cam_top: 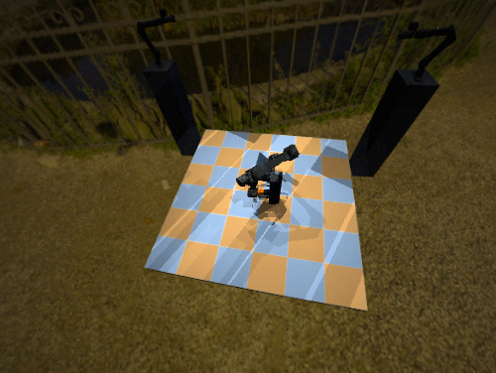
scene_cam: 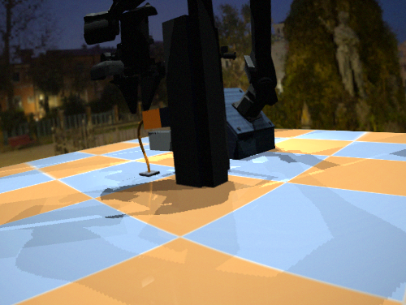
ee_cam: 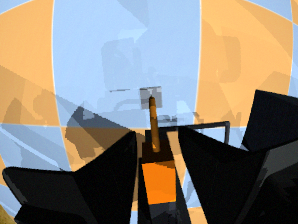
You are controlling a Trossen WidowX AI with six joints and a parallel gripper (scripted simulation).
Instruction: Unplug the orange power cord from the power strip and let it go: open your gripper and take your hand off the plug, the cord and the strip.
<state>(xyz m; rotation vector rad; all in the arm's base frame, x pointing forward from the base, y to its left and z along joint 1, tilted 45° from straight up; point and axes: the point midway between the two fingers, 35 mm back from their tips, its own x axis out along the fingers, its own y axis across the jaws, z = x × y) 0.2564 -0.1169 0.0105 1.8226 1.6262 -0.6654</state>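
Right now the orange plug is 60 mm to the left of my gripper tip and 10 mm behind it.
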